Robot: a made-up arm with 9 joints. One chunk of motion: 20 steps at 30 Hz.
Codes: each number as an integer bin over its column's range. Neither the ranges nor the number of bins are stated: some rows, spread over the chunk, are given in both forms.
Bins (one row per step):
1: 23 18 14 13 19 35 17 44 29
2: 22 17 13 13 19 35 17 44 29
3: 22 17 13 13 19 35 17 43 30
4: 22 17 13 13 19 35 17 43 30
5: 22 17 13 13 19 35 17 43 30
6: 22 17 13 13 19 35 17 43 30
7: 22 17 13 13 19 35 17 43 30
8: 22 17 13 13 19 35 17 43 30
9: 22 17 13 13 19 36 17 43 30
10: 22 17 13 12 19 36 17 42 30
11: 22 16 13 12 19 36 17 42 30
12: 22 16 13 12 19 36 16 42 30
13: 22 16 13 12 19 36 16 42 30
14: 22 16 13 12 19 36 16 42 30
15: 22 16 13 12 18 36 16 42 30
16: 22 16 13 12 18 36 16 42 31
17: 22 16 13 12 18 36 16 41 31
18: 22 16 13 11 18 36 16 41 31
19: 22 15 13 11 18 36 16 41 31
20: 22 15 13 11 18 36 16 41 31
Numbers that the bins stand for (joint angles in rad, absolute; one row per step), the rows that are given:
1: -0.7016 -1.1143 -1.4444 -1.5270 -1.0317 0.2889 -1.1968 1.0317 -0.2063
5: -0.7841 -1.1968 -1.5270 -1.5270 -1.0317 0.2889 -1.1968 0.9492 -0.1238
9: -0.7841 -1.1968 -1.5270 -1.5270 -1.0317 0.3714 -1.1968 0.9492 -0.1238
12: -0.7841 -1.2794 -1.5270 -1.6095 -1.0317 0.3714 -1.2794 0.8667 -0.1238
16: -0.7841 -1.2794 -1.5270 -1.6095 -1.1143 0.3714 -1.2794 0.8667 -0.0413
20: -0.7841 -1.3619 -1.5270 -1.6921 -1.1143 0.3714 -1.2794 0.7841 -0.0413
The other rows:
2: -0.7841 -1.1968 -1.5270 -1.5270 -1.0317 0.2889 -1.1968 1.0317 -0.2063
3: -0.7841 -1.1968 -1.5270 -1.5270 -1.0317 0.2889 -1.1968 0.9492 -0.1238
4: -0.7841 -1.1968 -1.5270 -1.5270 -1.0317 0.2889 -1.1968 0.9492 -0.1238
6: -0.7841 -1.1968 -1.5270 -1.5270 -1.0317 0.2889 -1.1968 0.9492 -0.1238
7: -0.7841 -1.1968 -1.5270 -1.5270 -1.0317 0.2889 -1.1968 0.9492 -0.1238
8: -0.7841 -1.1968 -1.5270 -1.5270 -1.0317 0.2889 -1.1968 0.9492 -0.1238
10: -0.7841 -1.1968 -1.5270 -1.6095 -1.0317 0.3714 -1.1968 0.8667 -0.1238
11: -0.7841 -1.2794 -1.5270 -1.6095 -1.0317 0.3714 -1.1968 0.8667 -0.1238
13: -0.7841 -1.2794 -1.5270 -1.6095 -1.0317 0.3714 -1.2794 0.8667 -0.1238
14: -0.7841 -1.2794 -1.5270 -1.6095 -1.0317 0.3714 -1.2794 0.8667 -0.1238
15: -0.7841 -1.2794 -1.5270 -1.6095 -1.1143 0.3714 -1.2794 0.8667 -0.1238
17: -0.7841 -1.2794 -1.5270 -1.6095 -1.1143 0.3714 -1.2794 0.7841 -0.0413
18: -0.7841 -1.2794 -1.5270 -1.6921 -1.1143 0.3714 -1.2794 0.7841 -0.0413
19: -0.7841 -1.3619 -1.5270 -1.6921 -1.1143 0.3714 -1.2794 0.7841 -0.0413

